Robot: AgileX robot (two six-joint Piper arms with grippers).
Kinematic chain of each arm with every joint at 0, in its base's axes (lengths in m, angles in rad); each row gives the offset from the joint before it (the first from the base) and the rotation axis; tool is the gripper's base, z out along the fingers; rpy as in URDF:
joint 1: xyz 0 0 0.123 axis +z
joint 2: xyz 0 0 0 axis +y
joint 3: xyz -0.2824 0 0.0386 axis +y
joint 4: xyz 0.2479 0 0.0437 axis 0.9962 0 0.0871
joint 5: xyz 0 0 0 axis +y
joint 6: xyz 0.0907 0 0.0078 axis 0.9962 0 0.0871
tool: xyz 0 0 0 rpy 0 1.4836 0
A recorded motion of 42 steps. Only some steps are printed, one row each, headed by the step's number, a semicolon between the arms.
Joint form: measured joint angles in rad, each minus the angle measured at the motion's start. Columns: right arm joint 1, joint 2, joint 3, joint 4, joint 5, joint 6; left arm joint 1, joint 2, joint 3, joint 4, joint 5, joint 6.
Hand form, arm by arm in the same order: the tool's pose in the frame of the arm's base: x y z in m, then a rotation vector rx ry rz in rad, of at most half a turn. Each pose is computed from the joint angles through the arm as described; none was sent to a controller.
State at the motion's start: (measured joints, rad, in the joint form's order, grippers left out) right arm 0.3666 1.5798 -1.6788 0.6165 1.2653 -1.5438; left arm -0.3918 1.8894 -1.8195 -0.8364 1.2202 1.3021
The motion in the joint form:
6: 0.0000 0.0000 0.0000 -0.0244 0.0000 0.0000; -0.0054 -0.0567 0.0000 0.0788 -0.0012 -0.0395
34: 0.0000 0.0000 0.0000 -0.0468 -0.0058 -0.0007; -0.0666 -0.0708 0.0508 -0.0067 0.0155 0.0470
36: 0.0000 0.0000 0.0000 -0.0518 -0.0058 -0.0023; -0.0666 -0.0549 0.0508 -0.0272 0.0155 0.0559
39: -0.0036 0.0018 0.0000 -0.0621 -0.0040 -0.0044; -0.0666 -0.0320 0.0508 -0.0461 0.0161 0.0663
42: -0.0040 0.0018 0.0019 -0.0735 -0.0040 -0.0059; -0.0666 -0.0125 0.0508 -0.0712 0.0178 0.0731
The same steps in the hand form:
6: 0.2848 0.1613 0.4072 -1.9310 1.4208 0.2919; 0.3412 -0.2068 0.3666 1.6608 1.7005 -0.6537
34: 0.2860 0.1599 0.4064 -1.9392 1.4262 0.2638; 0.3199 -0.2295 0.3625 1.7471 1.5782 -0.7660
36: 0.2862 0.1596 0.4062 -1.9431 1.4261 0.2578; 0.3227 -0.2322 0.3576 1.7424 1.5770 -0.7925
39: 0.2874 0.1580 0.4051 -1.9496 1.4321 0.2470; 0.3269 -0.2354 0.3498 1.7409 1.5810 -0.8211
42: 0.2879 0.1572 0.4040 -1.9574 1.4357 0.2354; 0.3301 -0.2385 0.3437 1.7321 1.5837 -0.8565

